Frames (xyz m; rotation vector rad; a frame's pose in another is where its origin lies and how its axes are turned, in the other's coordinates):
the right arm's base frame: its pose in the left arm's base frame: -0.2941 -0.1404 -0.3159 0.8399 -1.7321 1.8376
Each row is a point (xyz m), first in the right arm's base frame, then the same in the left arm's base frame.
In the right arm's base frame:
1: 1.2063 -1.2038 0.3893
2: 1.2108 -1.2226 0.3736
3: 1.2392 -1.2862 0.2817
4: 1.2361 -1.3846 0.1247
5: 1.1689 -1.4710 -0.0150
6: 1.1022 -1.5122 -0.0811
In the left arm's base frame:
1: -0.2436 -0.5045 1.3931
2: -0.2352 -0.4876 1.4093
3: -0.2202 -0.3927 1.4730
4: -0.1659 -0.2278 1.5379
5: -0.0733 -0.0768 1.5489
6: -0.0048 -0.0029 1.5295

